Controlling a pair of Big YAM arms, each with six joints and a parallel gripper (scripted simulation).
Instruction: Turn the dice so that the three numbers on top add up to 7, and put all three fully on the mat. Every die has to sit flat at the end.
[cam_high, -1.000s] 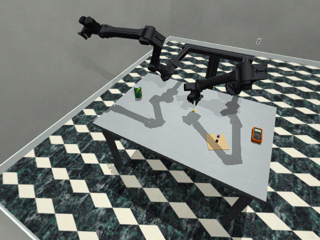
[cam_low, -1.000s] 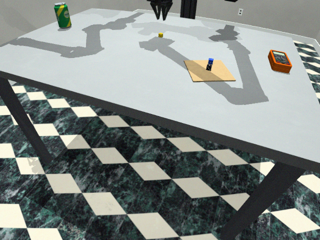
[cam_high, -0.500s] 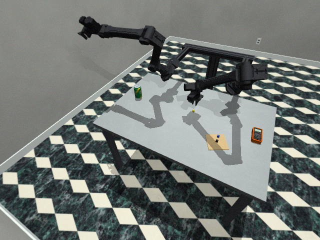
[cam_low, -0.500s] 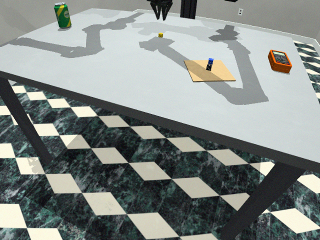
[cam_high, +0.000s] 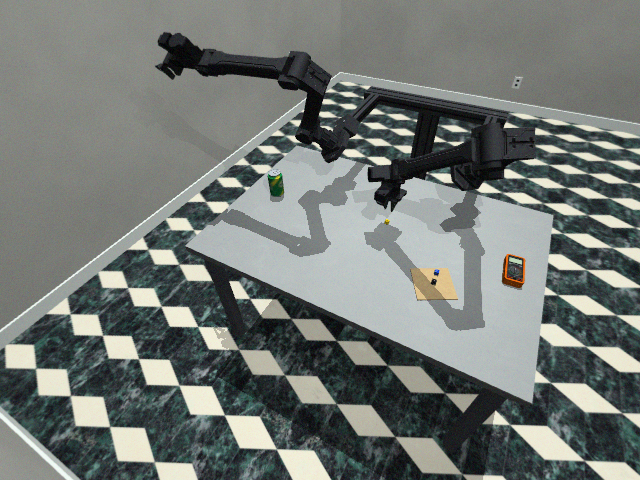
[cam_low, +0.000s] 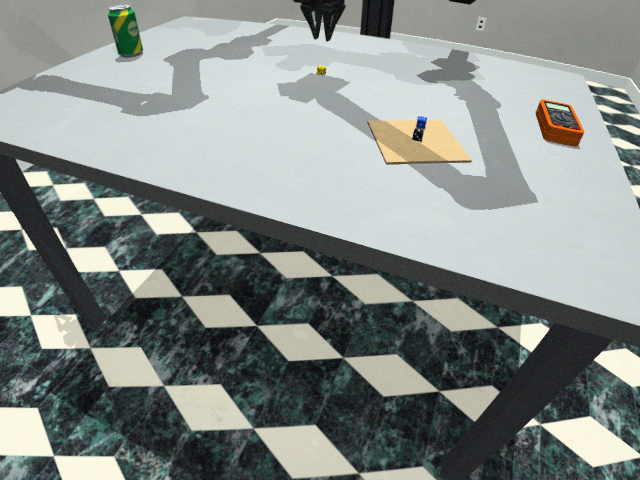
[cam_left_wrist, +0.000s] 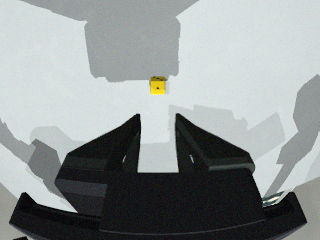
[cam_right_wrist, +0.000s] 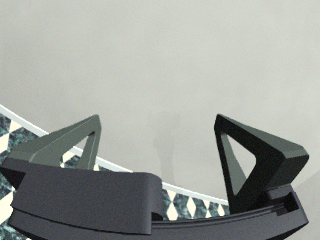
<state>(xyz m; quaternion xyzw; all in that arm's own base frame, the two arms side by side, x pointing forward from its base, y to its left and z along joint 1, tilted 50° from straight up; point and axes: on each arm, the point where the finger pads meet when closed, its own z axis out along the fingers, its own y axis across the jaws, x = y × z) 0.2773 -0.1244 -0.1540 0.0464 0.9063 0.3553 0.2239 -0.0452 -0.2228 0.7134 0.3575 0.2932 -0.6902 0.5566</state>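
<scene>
Right now my left hand is 80 mm above the yellow die. Also, from my left hand: tan mat 250 mm ahead, 240 mm to the left, 80 mm below; black die 250 mm ahead, 240 mm to the left, 70 mm below; blue die 240 mm to the left, 200 mm ahead, 70 mm below.
</scene>
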